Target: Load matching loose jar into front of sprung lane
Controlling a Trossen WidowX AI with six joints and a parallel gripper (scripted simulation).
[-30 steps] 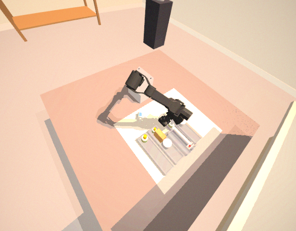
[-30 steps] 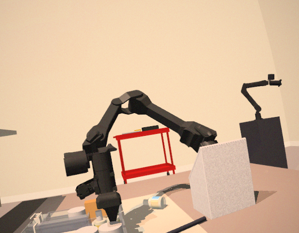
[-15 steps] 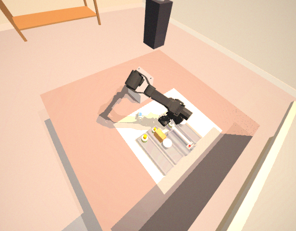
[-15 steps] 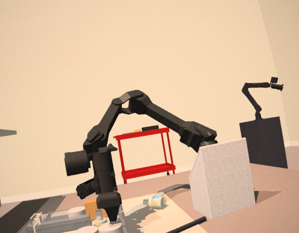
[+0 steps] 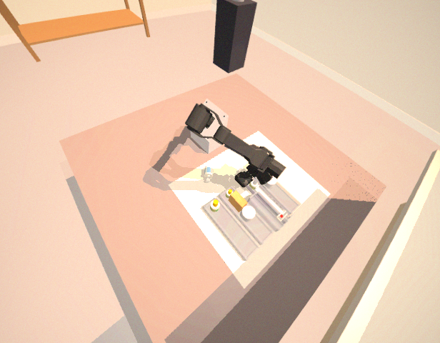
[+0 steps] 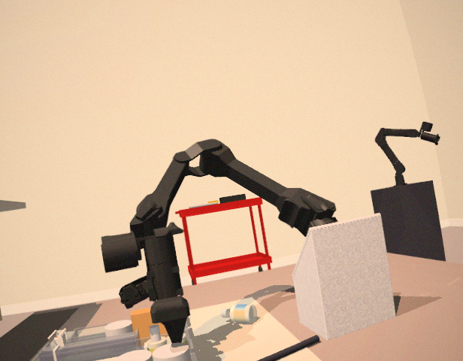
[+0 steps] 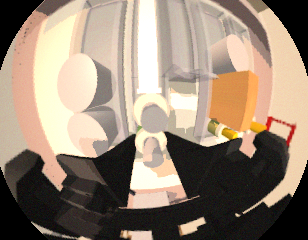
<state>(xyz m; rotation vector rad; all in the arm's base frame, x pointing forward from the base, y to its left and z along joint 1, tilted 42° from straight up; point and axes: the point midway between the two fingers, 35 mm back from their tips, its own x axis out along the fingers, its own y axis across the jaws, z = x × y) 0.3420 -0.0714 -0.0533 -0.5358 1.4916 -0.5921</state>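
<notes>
Now: the box 130 mm to the right of my gripper tip, 40 mm ahead of it and 10 mm above it. The rest, counted from my gripper tip: black rod 180 mm behind, 90 mm to the left, 30 mm below; then red mark 220 mm ahead, 50 mm to the right, 40 mm above.
</notes>
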